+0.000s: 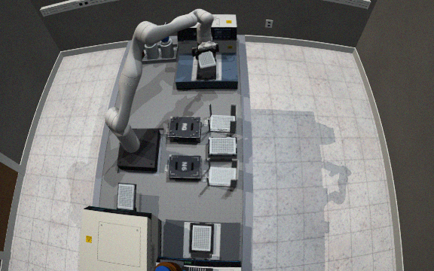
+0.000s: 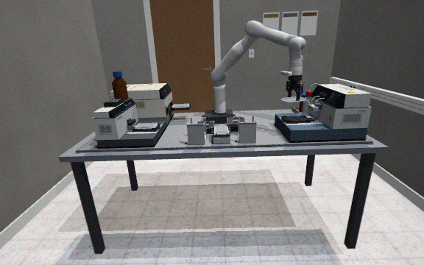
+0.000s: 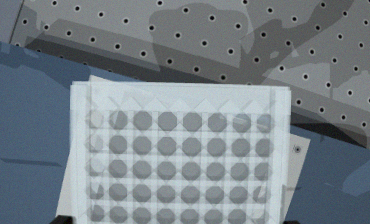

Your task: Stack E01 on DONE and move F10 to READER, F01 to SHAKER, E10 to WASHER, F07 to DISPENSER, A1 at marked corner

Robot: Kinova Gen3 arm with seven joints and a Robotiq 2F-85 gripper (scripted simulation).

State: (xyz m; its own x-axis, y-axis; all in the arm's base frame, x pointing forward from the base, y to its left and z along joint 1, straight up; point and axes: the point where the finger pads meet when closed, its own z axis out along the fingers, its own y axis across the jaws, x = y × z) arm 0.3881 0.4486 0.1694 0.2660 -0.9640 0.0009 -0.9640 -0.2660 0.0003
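My gripper is now 140 mm above the washer nest and 30 mm to the right of it. The rest, counted from my hand: dark pull-out tray (750 mm to the right, 370 mm behind, 120 mm below); then regrip nest (340 mm to the right, 170 mm below, 100 mm behind).
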